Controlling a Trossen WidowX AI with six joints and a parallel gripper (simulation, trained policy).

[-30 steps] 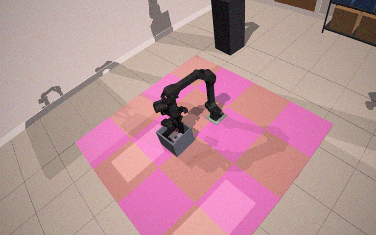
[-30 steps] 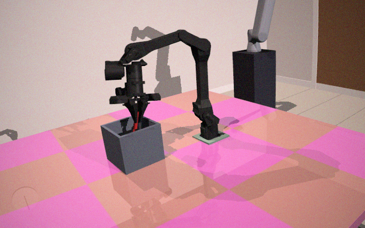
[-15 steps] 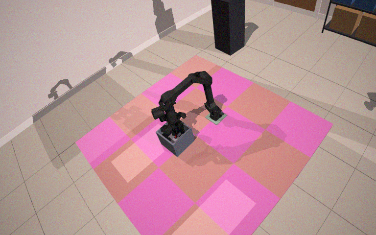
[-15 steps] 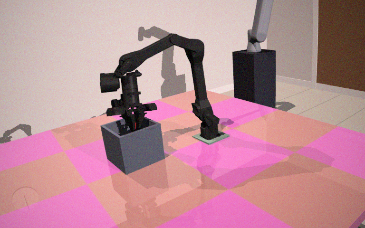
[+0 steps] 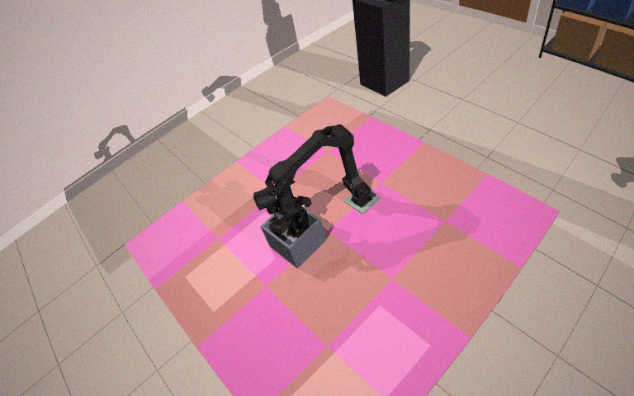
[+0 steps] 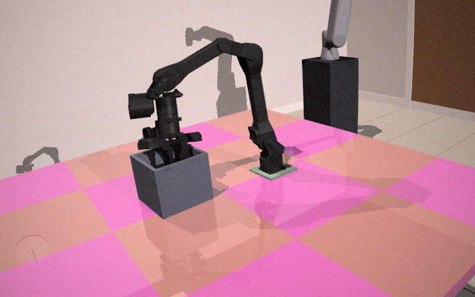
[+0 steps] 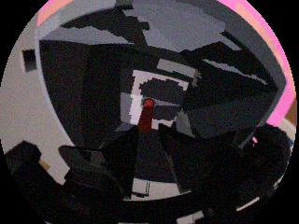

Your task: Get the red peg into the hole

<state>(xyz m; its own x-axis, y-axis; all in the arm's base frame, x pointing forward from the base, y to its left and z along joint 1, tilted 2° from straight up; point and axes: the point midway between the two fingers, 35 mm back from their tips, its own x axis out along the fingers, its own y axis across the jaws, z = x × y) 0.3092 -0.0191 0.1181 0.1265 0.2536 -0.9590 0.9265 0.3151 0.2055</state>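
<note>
Now: gripper tip 3 cm above the red peg, 2 cm to the left of it and 1 cm short of it.
</note>
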